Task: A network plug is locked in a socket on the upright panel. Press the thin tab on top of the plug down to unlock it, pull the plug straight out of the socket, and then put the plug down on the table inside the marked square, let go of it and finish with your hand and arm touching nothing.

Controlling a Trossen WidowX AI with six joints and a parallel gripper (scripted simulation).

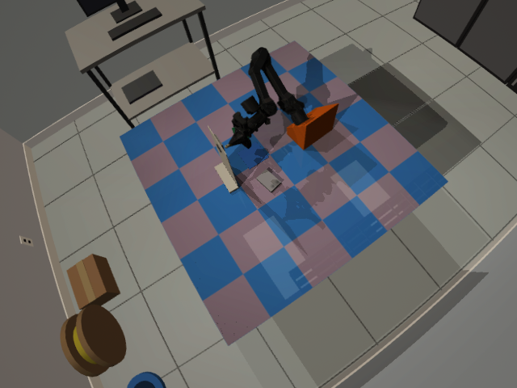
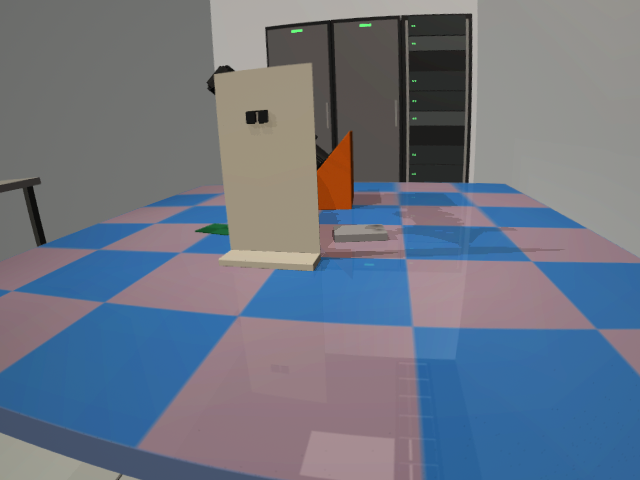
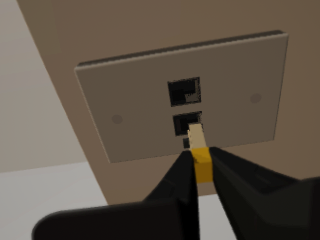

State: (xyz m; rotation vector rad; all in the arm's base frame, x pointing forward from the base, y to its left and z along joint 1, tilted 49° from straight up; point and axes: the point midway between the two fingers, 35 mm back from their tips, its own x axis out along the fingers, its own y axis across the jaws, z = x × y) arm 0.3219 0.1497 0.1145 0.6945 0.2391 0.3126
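The upright panel is 10 cm below my gripper tip and 5 cm ahead of it. Round my gripper tip: network plug: 1 cm ahead; flat grey slab: 24 cm below, 13 cm to the left, 11 cm behind; green square: 24 cm below, 21 cm to the right, 11 cm behind.
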